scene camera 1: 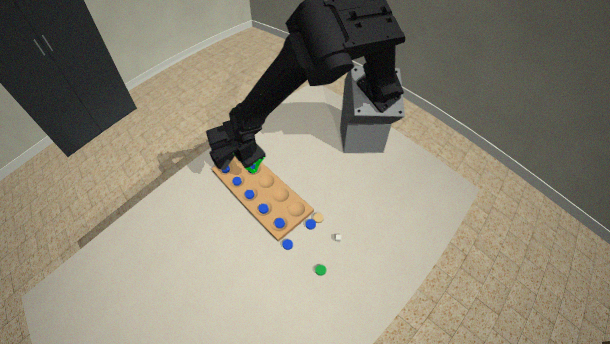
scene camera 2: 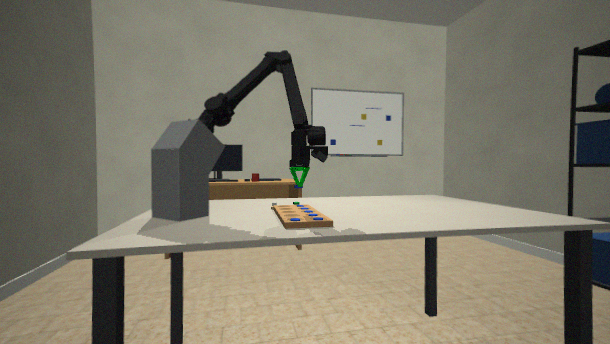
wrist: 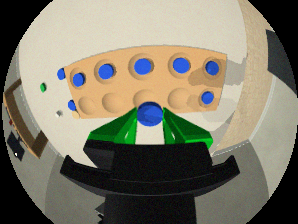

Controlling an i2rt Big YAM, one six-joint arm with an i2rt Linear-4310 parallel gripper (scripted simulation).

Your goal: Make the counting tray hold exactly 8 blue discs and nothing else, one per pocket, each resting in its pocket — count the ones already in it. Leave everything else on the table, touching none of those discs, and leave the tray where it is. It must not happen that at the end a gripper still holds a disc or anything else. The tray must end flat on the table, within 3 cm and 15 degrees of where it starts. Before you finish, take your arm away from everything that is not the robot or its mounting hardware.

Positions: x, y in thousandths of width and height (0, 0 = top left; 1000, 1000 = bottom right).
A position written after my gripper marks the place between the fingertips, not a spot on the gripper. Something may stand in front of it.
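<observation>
You'd find my gripper (wrist: 502, 498) here, and there's a wooden counting tray too, which I can see in scene camera 1 (scene camera 1: 465, 589), in scene camera 2 (scene camera 2: 466, 618) and in the wrist view (wrist: 609, 417).
</observation>
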